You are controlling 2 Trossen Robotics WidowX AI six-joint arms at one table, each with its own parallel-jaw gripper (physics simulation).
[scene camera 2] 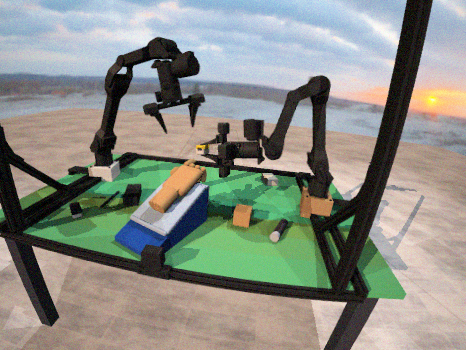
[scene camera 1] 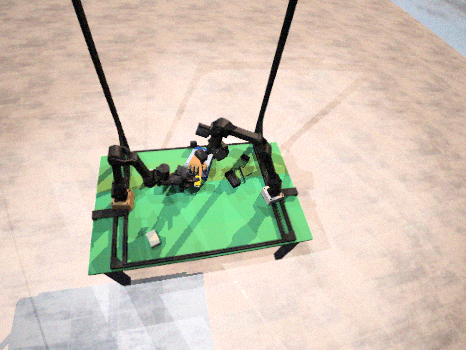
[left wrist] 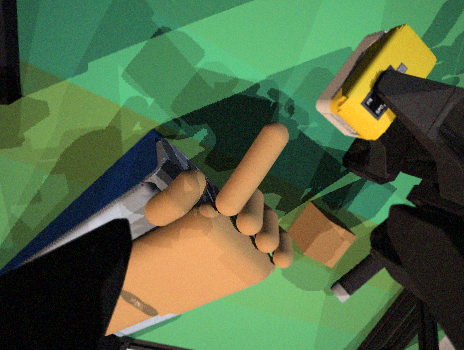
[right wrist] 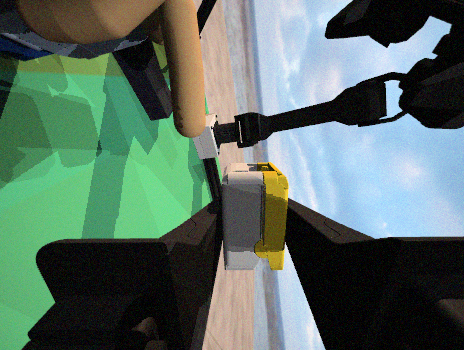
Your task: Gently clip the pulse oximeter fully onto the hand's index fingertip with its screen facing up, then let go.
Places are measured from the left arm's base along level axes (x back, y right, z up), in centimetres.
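Pixels of known places: left gripper, fingertip midpoint: (scene camera 2: 179, 130) (scene camera 1: 207, 161) (left wrist: 259, 224) (right wrist: 360, 55); right gripper, fingertip midpoint: (scene camera 2: 200, 149) (scene camera 1: 199, 181) (left wrist: 359, 79) (right wrist: 250, 203); left arm's base at its link origin: (scene camera 2: 104, 164) (scene camera 1: 273, 191) (right wrist: 217, 134); right arm's base at its link origin: (scene camera 2: 317, 193) (scene camera 1: 121, 196).
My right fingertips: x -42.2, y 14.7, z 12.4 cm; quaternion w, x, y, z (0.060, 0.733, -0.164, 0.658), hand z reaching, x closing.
Ahead of a thing's pixels: the offset from my right fingertips to its top centre.
The yellow and white pulse oximeter {dx -0.9, dy +0.0, dz +2.2 cm} (scene camera 1: 198, 181) (scene camera 2: 201, 149) (left wrist: 412, 52) (right wrist: 243, 215) is in the air between the fingers of my right gripper (scene camera 2: 211, 149) (right wrist: 250, 203). Its dark screen shows, partly covered by a finger, in the left wrist view. The tan hand (scene camera 1: 197, 166) (scene camera 2: 172, 189) (left wrist: 190, 260) lies on a sloped support. Its index finger (left wrist: 252, 170) (right wrist: 185, 75) sticks out straight and bare, with a gap between its tip and the oximeter. My left gripper (scene camera 2: 179, 129) is open and empty above the hand; one of its fingers shows in the left wrist view.
The blue and white wedge (scene camera 2: 187, 222) (left wrist: 97, 187) bears the hand. An orange cube {dx -14.2, dy +17.7, dz -13.2 cm} (scene camera 2: 242, 216) (left wrist: 320, 235) and a dark cylinder {dx -24.9, dy +23.7, dz -15.5 cm} (scene camera 2: 278, 231) (left wrist: 359, 276) lie beside it. A black box {dx +23.9, dy +4.5, dz -14.7 cm} (scene camera 1: 233, 178) (scene camera 2: 132, 194) and a whitish block {dx -31.4, dy -16.3, dz -15.2 cm} (scene camera 1: 153, 238) (scene camera 2: 270, 179) stand elsewhere on the table.
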